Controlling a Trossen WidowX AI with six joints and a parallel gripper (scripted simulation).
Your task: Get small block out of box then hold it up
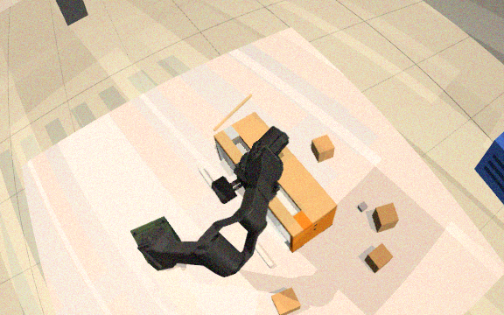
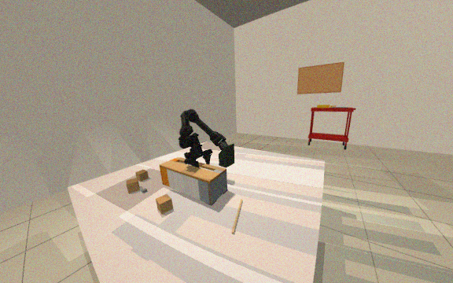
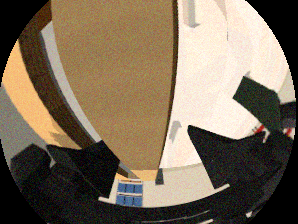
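My gripper tip is 5 cm short of the purple block and 3 cm to the right of it. From my gripper tip the other things lie so: box: 4 cm ahead, 3 cm to the right, 2 cm below; wooden stick: 32 cm to the left, 8 cm below, 7 cm ahead.
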